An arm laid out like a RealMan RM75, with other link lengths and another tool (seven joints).
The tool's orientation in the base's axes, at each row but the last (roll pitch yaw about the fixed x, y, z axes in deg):
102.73 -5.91 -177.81
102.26 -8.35 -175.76
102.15 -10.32 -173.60
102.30 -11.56 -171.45
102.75 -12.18 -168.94
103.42 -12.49 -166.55
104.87 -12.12 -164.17
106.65 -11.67 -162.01
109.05 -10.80 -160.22
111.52 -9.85 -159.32
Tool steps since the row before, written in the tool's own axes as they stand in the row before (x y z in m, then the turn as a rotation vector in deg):
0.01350 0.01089 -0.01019 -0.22 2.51 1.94
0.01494 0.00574 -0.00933 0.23 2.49 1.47
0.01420 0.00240 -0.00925 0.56 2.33 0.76
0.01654 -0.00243 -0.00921 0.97 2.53 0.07
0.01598 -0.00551 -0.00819 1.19 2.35 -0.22
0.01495 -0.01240 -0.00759 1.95 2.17 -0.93
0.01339 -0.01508 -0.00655 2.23 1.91 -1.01
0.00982 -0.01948 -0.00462 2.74 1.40 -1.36
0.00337 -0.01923 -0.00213 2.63 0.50 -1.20
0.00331 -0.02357 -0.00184 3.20 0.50 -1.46
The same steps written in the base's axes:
-0.01181 -0.00800 0.01419 0.33 2.46 1.99
-0.01306 -0.00889 0.00968 -0.07 1.97 2.13
-0.01217 -0.00996 0.00677 -0.31 1.21 2.18
-0.01469 -0.01183 0.00291 -0.54 0.53 2.60
-0.01430 -0.01217 -0.00011 -0.72 0.17 2.54
-0.01398 -0.01389 -0.00682 -1.27 -0.72 2.69
-0.01242 -0.01412 -0.00980 -1.54 -0.94 2.53
-0.00939 -0.01357 -0.01499 -1.94 -1.58 2.25
-0.00339 -0.01003 -0.01654 -1.95 -1.73 1.34
-0.00279 -0.01213 -0.02037 -2.37 -2.15 1.53

